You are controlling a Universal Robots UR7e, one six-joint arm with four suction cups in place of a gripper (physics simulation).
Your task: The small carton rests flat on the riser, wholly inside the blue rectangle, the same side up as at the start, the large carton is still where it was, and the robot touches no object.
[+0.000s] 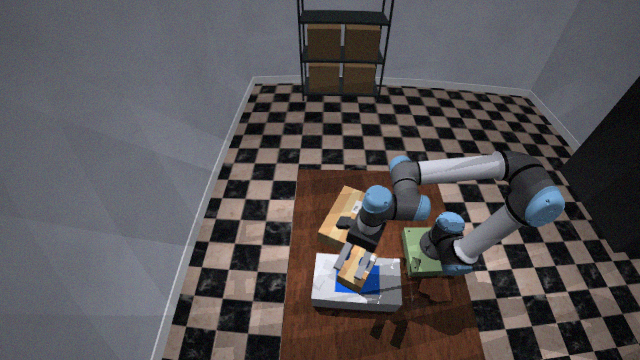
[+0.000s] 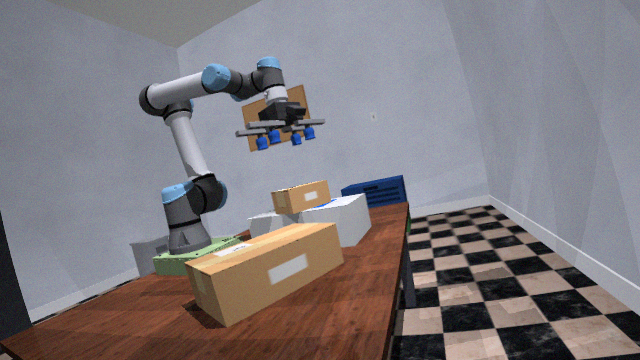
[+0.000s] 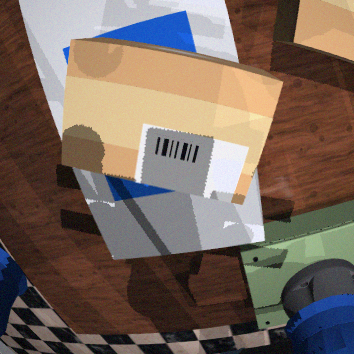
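Seen in the pictures: hand at its tool point: (image 2: 287, 143) (image 3: 163, 242); arm's base at its link origin: (image 1: 434, 245) (image 2: 191, 248) (image 3: 319, 287).
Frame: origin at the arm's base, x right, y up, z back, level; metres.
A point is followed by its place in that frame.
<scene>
The small carton (image 1: 352, 281) {x -0.298, y 0.133, z -0.369 m} (image 2: 295, 200) {x -0.152, y 0.096, z -0.389 m} (image 3: 110, 107) {x -0.261, y 0.133, z -0.374 m} lies flat on the white riser (image 1: 391, 280) {x -0.235, y 0.060, z -0.208 m} (image 2: 350, 220) {x -0.182, y 0.014, z -0.538 m} (image 3: 220, 215) {x -0.184, y 0.060, z -0.223 m}, its barcode label up. It is turned askew to the blue rectangle (image 1: 372, 288) {x -0.284, y 0.060, z -0.281 m} (image 2: 327, 203) {x -0.250, y 0.060, z -0.434 m} (image 3: 165, 32) {x -0.223, y 0.060, z -0.425 m} and seems to reach past it toward the large carton; the exact overlap is hidden beneath it. The large carton (image 1: 336, 216) {x 0.039, y 0.038, z -0.494 m} (image 2: 250, 295) {x 0.182, y -0.025, z -0.504 m} (image 3: 325, 25) {x -0.061, y 0.039, z -0.429 m} lies on the table beside the riser. My gripper (image 1: 355, 260) (image 2: 286, 138) {x -0.204, y 0.273, z -0.364 m} is open, its four blue cups bare, hanging well above the small carton and touching nothing.
The green base plate (image 1: 415, 250) {x -0.043, y -0.001, z -0.095 m} (image 2: 170, 266) {x 0.101, y -0.030, z -0.019 m} (image 3: 300, 240) {x -0.059, y -0.002, z -0.122 m} carries the arm beside the riser. A blue crate (image 2: 375, 191) stands beyond the riser. A shelf rack (image 1: 345, 18) with boxes stands far off by the wall, away from the table (image 1: 310, 190) {x 0.240, y -0.060, z -0.680 m}.
</scene>
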